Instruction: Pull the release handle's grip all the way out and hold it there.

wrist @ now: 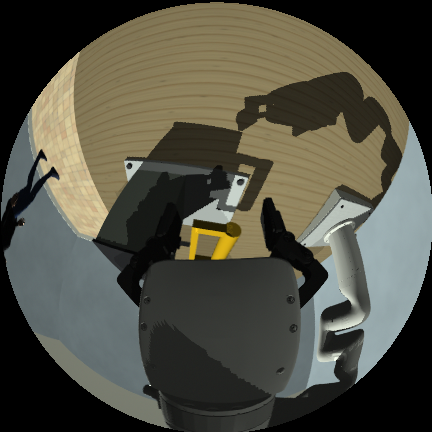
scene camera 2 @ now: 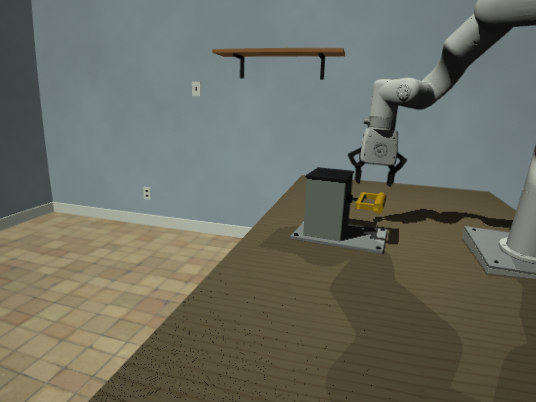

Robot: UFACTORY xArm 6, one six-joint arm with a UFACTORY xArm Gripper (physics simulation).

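The release handle is a yellow rectangular frame with a thick round grip [scene camera 2: 380,202] [wrist: 227,244] on its outer side. A short dark rod joins it to the side of a grey-green box with a black top [scene camera 2: 325,207], and it stands out level above the base plate [scene camera 2: 362,244] [wrist: 240,191]. My gripper [scene camera 2: 374,182] [wrist: 219,209] points down, open and empty, a little above the handle. In the wrist view the handle shows between the two spread fingers, nearer the left one; the gripper body hides its near end.
The box stands right beside the left finger. The robot's pale base plate [scene camera 2: 477,245] [wrist: 326,216] is on the wooden table [scene camera 2: 225,340] [wrist: 150,95], to the right. A wall shelf [scene camera 2: 280,52] hangs behind. A person's legs [wrist: 36,176] show at the wrist view's left edge.
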